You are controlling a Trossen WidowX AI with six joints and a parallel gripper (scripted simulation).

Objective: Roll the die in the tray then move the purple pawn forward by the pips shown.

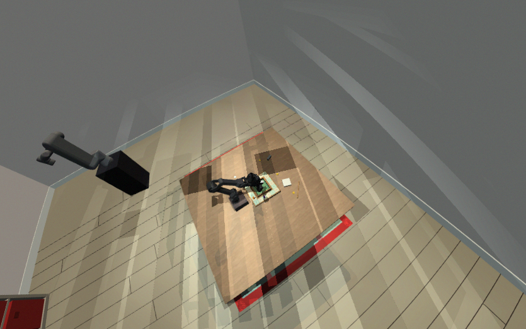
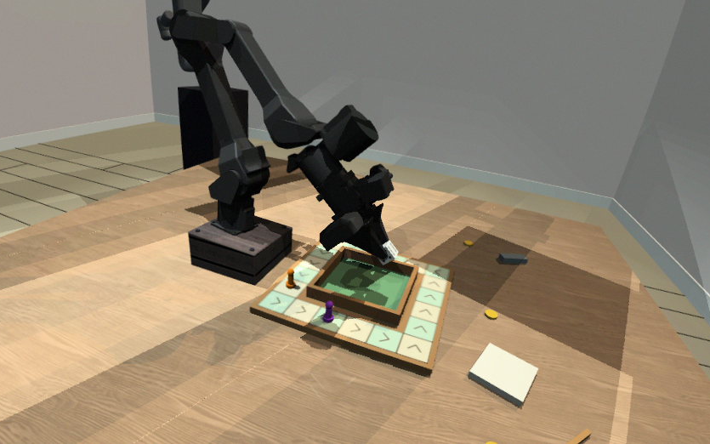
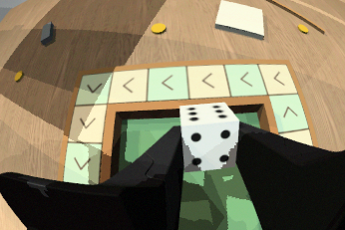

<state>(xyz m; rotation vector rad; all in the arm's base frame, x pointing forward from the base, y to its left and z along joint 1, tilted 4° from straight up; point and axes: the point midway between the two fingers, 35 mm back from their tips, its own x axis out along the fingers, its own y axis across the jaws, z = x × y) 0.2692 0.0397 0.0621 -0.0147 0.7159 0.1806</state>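
Right now the purple pawn is 12 cm to the right of my gripper tip, 6 cm below it and 4 cm behind it. The rest, counted from my gripper tip: white die (right at my gripper tip); then green tray (8 cm below, 3 cm behind); then orange pawn (13 cm behind, 8 cm to the right, 6 cm below).
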